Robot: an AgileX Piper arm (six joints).
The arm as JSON. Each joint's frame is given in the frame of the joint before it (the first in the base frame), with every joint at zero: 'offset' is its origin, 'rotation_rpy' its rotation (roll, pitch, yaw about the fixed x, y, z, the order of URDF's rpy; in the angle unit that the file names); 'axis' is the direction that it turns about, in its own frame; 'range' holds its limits. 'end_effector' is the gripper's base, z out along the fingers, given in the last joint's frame.
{
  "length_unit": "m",
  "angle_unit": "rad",
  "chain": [
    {
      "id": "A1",
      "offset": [
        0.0,
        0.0,
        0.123
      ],
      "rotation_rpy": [
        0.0,
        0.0,
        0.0
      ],
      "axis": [
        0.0,
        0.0,
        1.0
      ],
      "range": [
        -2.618,
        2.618
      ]
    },
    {
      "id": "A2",
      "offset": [
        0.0,
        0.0,
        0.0
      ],
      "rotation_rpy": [
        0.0,
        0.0,
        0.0
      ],
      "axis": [
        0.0,
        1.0,
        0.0
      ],
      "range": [
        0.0,
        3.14
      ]
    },
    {
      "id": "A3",
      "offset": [
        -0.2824,
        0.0,
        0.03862
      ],
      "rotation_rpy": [
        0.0,
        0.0,
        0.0
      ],
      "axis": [
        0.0,
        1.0,
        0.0
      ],
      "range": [
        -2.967,
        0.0
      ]
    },
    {
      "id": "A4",
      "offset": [
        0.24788,
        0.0,
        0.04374
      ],
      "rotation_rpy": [
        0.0,
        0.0,
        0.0
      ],
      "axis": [
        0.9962,
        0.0,
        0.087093
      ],
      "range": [
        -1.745,
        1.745
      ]
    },
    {
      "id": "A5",
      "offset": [
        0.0,
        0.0,
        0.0
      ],
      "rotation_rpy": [
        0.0,
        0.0,
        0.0
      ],
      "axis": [
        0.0,
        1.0,
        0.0
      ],
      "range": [
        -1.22,
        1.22
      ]
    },
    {
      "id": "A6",
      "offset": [
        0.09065,
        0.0,
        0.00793
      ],
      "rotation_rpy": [
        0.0,
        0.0,
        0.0
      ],
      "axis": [
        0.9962,
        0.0,
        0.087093
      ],
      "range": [
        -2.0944,
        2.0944
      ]
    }
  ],
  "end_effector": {
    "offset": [
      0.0,
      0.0,
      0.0
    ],
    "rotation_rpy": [
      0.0,
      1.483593,
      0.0
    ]
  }
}
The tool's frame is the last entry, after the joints.
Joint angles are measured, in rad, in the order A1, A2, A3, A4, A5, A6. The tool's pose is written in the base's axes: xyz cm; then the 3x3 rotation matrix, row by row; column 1 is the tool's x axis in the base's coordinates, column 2 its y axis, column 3 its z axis. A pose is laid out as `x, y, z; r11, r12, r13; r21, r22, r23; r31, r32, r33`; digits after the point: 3 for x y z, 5 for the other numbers.
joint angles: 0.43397 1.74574 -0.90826 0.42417 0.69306 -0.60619
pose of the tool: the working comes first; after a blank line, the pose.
Where each joint sits with the arm in this pose, in the base's axes (m; each line is computed from the numbers above, not from the rounded line before):
A1: 0.0000 0.0000 0.1230
A2: 0.0000 0.0000 0.1230
A3: 0.0791 0.0367 0.3944
A4: 0.2591 0.1201 0.2395
A5: 0.2591 0.1201 0.2395
A6: 0.2627 0.1481 0.1530
the tool: 0.2627 0.1481 0.1530

26.275, 14.814, 15.299; -0.74107, -0.67024, 0.03980; -0.62895, 0.71372, 0.30825; -0.23501, 0.20341, -0.95047
